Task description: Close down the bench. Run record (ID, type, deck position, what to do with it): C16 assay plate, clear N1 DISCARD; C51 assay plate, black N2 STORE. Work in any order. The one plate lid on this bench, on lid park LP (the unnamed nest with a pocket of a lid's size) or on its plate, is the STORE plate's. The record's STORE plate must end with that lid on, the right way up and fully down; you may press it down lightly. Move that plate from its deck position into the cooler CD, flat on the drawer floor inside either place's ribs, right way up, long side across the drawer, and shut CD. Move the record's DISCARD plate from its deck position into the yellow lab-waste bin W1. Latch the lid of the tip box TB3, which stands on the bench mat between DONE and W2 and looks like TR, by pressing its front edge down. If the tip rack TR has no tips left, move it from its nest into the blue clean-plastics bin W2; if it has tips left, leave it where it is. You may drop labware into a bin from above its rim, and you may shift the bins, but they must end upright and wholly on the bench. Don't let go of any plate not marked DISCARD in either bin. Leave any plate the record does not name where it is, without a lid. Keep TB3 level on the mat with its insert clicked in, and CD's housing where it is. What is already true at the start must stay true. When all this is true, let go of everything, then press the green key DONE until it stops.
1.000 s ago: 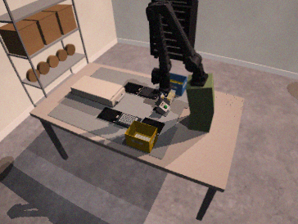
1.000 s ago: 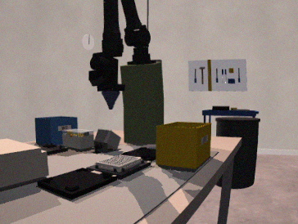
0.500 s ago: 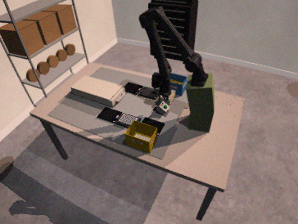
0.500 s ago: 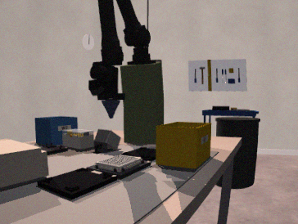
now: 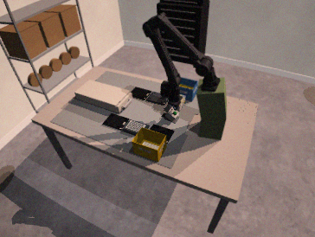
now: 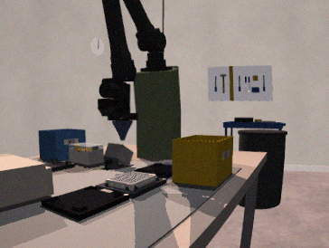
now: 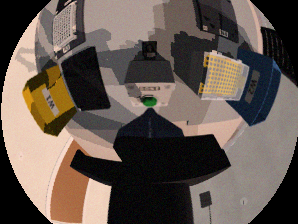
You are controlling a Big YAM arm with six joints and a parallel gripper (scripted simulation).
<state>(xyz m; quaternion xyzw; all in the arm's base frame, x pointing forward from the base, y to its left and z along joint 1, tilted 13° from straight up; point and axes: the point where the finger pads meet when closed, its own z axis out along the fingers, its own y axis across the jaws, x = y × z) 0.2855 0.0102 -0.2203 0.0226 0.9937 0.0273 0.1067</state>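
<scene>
The green key DONE lies 3 cm below my hand. Also, from my hand: tip box TB3 (5 cm ahead, 15 cm to the right, 6 cm below); DONE key block (2 cm ahead, 5 cm below); white gridded plate (22 cm ahead, 21 cm to the left, 8 cm below).
</scene>
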